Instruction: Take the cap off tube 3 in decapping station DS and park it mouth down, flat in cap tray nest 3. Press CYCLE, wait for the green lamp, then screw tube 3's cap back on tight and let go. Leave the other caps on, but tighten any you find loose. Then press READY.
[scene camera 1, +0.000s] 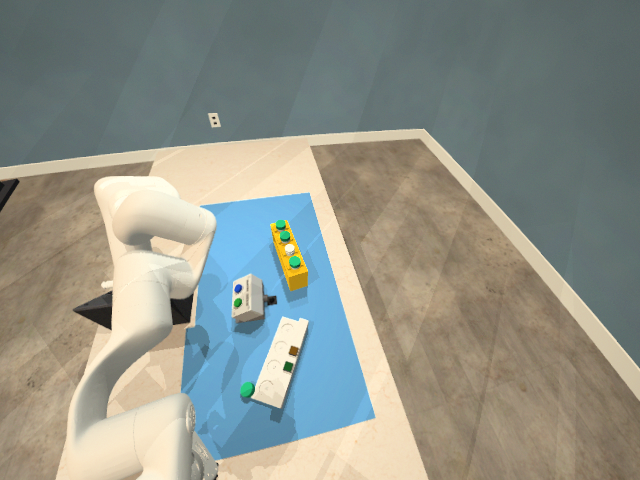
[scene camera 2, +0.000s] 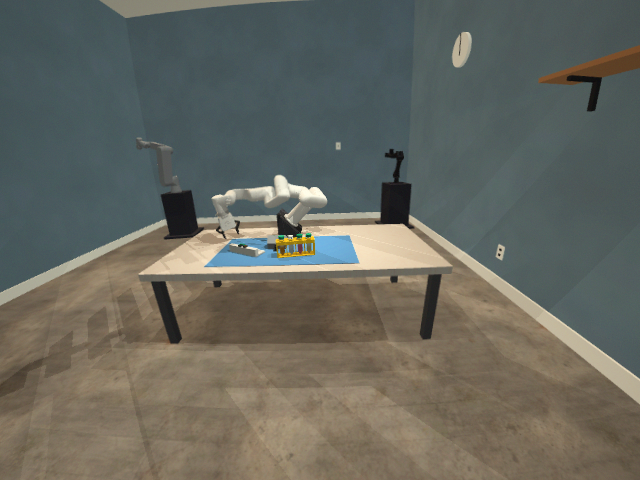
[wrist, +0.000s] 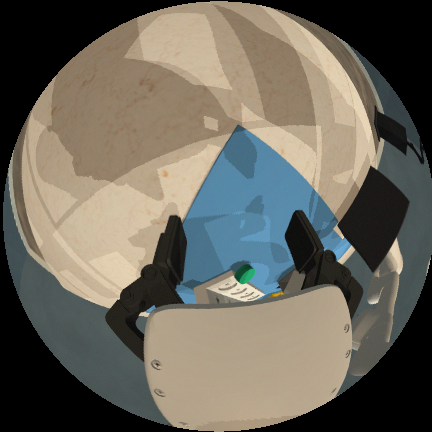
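Pixels of known places: gripper, fingertip midpoint: (scene camera 1: 199, 450) (scene camera 2: 231, 236) (wrist: 238, 225); arm's base at its link origin: (scene camera 2: 290, 220) (wrist: 378, 222).
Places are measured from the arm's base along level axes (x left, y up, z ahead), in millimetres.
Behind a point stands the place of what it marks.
Observation:
My gripper (scene camera 2: 231, 234) @[x -418, y -52, z 114 mm] (wrist: 238, 225) @[x -418, y -52, z 114 mm] is open and empty, above the table near the mat's corner; its fingers are mostly hidden in scene camera 1. A loose green cap (scene camera 1: 247, 389) @[x -330, y -73, z 232 mm] (wrist: 245, 274) @[x -335, y -75, z 223 mm] is beside a corner of the white cap tray (scene camera 1: 281, 382) @[x -346, y -49, z 318 mm] (scene camera 2: 247, 252) @[x -272, y -75, z 393 mm] (wrist: 201, 295) @[x -389, y -71, z 289 mm] and looks tilted. The tray's round nests look empty in scene camera 1. The yellow tube rack (scene camera 1: 298, 281) @[x -94, y -44, z 440 mm] (scene camera 2: 295, 255) @[x 11, y -90, z 462 mm] holds tubes with green caps; one tube top (scene camera 1: 289, 249) @[x -16, y 25, z 437 mm] between them is white, without a green cap. The control box (scene camera 1: 255, 297) @[x -113, y -27, z 305 mm] has a blue button (scene camera 1: 238, 288) @[x -71, y -23, z 263 mm] and a green button (scene camera 1: 237, 302) @[x -114, y -23, z 254 mm].
A dark green square (scene camera 1: 287, 366) @[x -317, y -40, z 342 mm] and a brown square (scene camera 1: 293, 350) @[x -285, y -40, z 367 mm] are on the tray. A small black part (scene camera 1: 271, 299) @[x -108, y -81, z 347 mm] sticks out beside the control box. All stand on the blue mat (scene camera 1: 336, 372) @[x -366, y -94, z 461 mm] (scene camera 2: 336, 250) @[x 260, y -94, z 426 mm] (wrist: 240, 190) @[x -404, y -94, z 101 mm]. The arm runs along the mat's left side in scene camera 1.

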